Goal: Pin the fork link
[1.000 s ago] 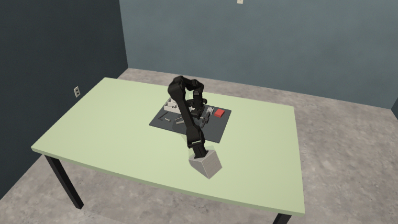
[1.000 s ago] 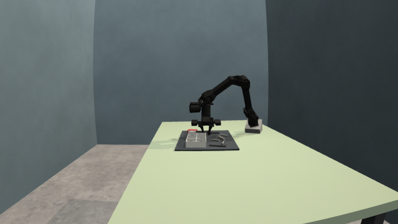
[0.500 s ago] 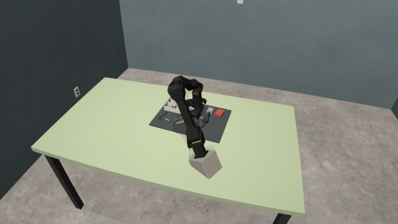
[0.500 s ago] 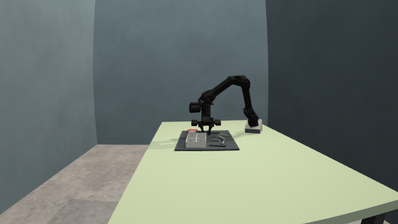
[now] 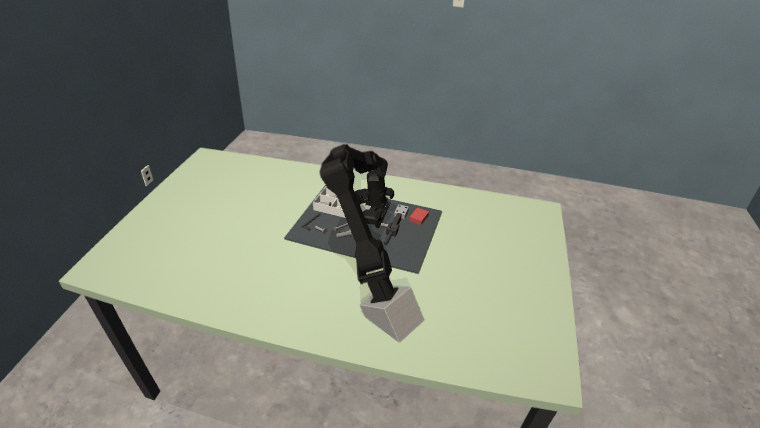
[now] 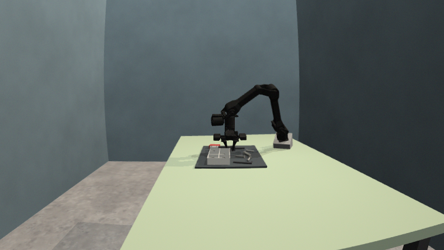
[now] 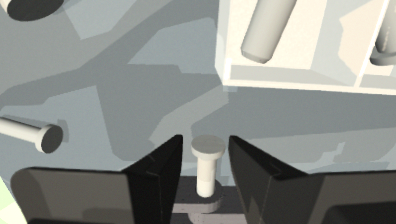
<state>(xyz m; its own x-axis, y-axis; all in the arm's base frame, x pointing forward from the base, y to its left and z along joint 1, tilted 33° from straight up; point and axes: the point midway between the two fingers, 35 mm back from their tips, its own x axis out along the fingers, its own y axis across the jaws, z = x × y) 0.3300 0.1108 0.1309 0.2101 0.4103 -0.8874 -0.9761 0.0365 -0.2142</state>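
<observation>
My gripper is now 50 mm to the left of the eye plate, 30 mm above it and 20 mm short of it. Round my hand: red block: 110 mm to the right, 100 mm ahead, 30 mm below; white parts box: 150 mm to the left, 50 mm ahead, 30 mm below; mat: 50 mm below, 40 mm to the left.
</observation>
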